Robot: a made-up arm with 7 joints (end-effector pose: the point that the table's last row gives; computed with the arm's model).
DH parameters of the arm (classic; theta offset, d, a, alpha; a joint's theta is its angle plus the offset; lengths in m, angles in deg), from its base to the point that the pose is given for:
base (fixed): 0 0.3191 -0.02 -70
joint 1: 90 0.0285 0.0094 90
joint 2: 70 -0.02 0.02 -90
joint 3: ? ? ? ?
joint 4: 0 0.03 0.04 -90
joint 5: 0 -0.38 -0.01 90
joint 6: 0 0.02 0 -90
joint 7: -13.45 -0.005 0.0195 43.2
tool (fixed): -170.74 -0.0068 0 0
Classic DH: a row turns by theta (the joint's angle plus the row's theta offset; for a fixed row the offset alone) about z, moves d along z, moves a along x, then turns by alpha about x.
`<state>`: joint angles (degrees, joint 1 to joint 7).
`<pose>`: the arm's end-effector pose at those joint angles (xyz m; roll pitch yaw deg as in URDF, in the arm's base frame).
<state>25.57 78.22 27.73 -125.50 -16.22 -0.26 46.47</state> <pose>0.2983 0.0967 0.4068 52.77 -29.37 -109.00</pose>
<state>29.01 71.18 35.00 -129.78 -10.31 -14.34 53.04</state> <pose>0.2793 0.1036 0.4308 58.99 -39.78 -127.13</pose>
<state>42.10 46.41 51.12 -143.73 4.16 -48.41 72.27</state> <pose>0.2067 0.1443 0.4578 87.41 -50.78 179.38</pose>
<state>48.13 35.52 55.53 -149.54 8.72 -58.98 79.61</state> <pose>0.1765 0.1600 0.4564 95.34 -50.85 164.99</pose>
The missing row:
joint 3: 90 -0.17 0 90
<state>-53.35 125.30 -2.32 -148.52 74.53 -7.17 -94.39</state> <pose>0.1145 -0.1723 0.4808 118.05 83.00 -85.42</pose>
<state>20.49 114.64 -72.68 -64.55 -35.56 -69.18 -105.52</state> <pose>0.0054 0.4634 0.1674 -8.43 -12.75 137.28</pose>
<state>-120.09 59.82 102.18 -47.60 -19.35 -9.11 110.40</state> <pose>0.1817 0.4995 0.5000 75.33 53.57 28.23</pose>
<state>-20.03 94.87 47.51 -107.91 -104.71 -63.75 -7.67</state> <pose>0.1025 0.0474 0.7000 -148.73 46.05 72.97</pose>
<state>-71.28 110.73 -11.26 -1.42 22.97 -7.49 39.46</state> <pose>-0.0921 0.5644 0.4952 -179.22 -57.12 -142.60</pose>
